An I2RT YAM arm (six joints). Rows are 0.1 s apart.
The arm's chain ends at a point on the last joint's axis. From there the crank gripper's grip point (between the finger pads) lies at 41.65 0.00 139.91 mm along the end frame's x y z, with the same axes.
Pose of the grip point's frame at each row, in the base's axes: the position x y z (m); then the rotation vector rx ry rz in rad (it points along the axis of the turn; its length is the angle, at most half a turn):
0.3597 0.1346 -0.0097 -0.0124 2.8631 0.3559
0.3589 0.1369 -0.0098 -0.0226 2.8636 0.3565
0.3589 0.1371 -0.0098 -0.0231 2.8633 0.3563
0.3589 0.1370 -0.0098 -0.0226 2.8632 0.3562
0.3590 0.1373 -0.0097 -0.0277 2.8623 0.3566
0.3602 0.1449 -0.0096 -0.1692 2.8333 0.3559
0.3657 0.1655 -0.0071 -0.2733 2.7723 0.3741
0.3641 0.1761 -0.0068 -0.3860 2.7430 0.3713
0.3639 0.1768 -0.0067 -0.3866 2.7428 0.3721
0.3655 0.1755 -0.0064 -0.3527 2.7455 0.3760
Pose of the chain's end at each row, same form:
0.3649 0.0998 0.1320 -0.0124 2.8631 0.3559
0.3643 0.1022 0.1319 -0.0226 2.8636 0.3565
0.3643 0.1024 0.1319 -0.0231 2.8633 0.3563
0.3643 0.1023 0.1319 -0.0226 2.8632 0.3562
0.3643 0.1027 0.1320 -0.0277 2.8623 0.3566
0.3635 0.1121 0.1326 -0.1692 2.8333 0.3559
0.3630 0.1313 0.1348 -0.2733 2.7723 0.3741
0.3600 0.1432 0.1354 -0.3860 2.7430 0.3713
0.3599 0.1438 0.1354 -0.3866 2.7428 0.3721
0.3611 0.1417 0.1355 -0.3527 2.7455 0.3760

